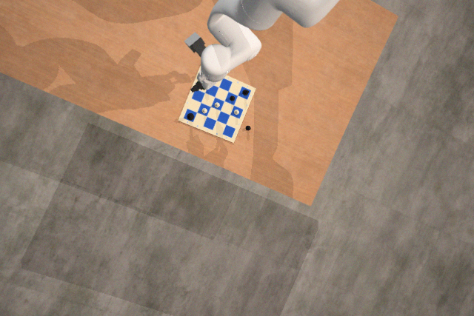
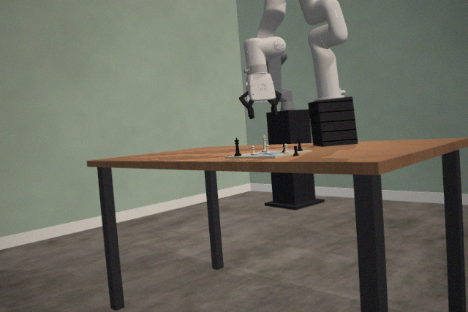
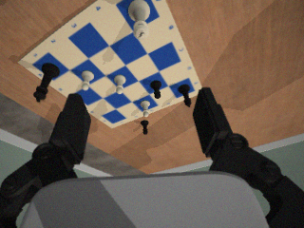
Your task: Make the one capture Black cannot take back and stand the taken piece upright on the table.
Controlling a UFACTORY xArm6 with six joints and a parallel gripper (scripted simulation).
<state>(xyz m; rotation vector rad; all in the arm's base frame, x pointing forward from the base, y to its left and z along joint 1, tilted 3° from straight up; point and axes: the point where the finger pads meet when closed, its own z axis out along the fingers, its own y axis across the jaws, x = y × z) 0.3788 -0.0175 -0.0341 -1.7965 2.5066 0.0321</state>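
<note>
Right now the tall white piece is 11 cm below my hand, 2 cm to the right of it and 1 cm behind it. Also, from my hand: blue-and-cream chessboard (14 cm below, 7 cm to the left, 5 cm ahead); tall black piece (14 cm ahead, 11 cm below, 1 cm to the left).
</note>
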